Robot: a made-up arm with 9 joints. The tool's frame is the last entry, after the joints.
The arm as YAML. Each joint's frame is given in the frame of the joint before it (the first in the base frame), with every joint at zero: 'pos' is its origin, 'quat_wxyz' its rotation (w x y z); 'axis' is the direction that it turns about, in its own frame. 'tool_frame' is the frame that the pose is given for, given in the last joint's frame.
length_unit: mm
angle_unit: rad
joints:
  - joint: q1
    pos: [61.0, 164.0, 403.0]
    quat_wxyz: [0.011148, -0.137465, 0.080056, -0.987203]
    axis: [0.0, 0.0, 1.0]
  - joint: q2
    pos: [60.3, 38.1, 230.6]
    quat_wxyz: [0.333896, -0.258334, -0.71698, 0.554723]
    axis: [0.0, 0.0, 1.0]
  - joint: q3
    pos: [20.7, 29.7, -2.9]
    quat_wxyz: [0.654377, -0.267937, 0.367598, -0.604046]
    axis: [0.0, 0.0, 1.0]
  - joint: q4
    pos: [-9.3, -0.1, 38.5]
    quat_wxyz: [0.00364, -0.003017, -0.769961, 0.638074]
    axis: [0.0, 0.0, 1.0]
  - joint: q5
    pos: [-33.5, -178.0, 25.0]
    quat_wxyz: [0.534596, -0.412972, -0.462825, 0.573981]
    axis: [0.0, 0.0, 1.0]
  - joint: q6
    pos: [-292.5, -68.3, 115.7]
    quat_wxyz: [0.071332, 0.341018, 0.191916, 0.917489]
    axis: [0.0, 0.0, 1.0]
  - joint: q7
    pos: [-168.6, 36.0, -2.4]
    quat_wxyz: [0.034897, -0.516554, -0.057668, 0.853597]
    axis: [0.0, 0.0, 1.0]
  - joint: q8
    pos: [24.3, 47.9, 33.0]
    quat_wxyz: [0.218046, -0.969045, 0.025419, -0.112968]
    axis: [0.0, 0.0, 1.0]
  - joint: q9
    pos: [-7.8, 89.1, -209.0]
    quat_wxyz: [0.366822, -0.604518, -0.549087, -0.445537]
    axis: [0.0, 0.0, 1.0]
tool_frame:
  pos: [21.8, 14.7, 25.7]
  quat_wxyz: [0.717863, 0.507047, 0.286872, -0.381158]
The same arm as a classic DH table. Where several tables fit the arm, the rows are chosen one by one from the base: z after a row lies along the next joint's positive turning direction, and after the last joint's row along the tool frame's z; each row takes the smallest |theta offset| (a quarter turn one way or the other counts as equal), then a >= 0, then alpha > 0; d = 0 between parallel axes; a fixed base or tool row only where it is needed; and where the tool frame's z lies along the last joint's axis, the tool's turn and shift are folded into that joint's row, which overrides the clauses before.
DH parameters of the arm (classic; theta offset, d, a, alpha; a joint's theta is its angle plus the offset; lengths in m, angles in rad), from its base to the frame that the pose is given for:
base (fixed): 1.0547 0.4872 0.1727 0.3195
q1: 1.2218 0.1303 0.0085 1.7331
q2: 1.2592 -0.0871 -0.0319 -0.9445
q3: 0.1859 0.0597 -0.0093 1.7576
q4: -1.4802 0.0134 -0.1742 -1.3382
q5: -1.1571 0.4501 -0.0613 -0.8041
q6: -0.5199 -0.4964 0.0478 -1.0931
q7: 0.9145 0.3187 -0.0019 -2.6454
q8: -0.5964 -0.0654 -0.0206 -1.9112
q9: 1.549 0.1228 -0.0222 -1.2438
tool (fixed): 2.1386 -0.0149 0 0

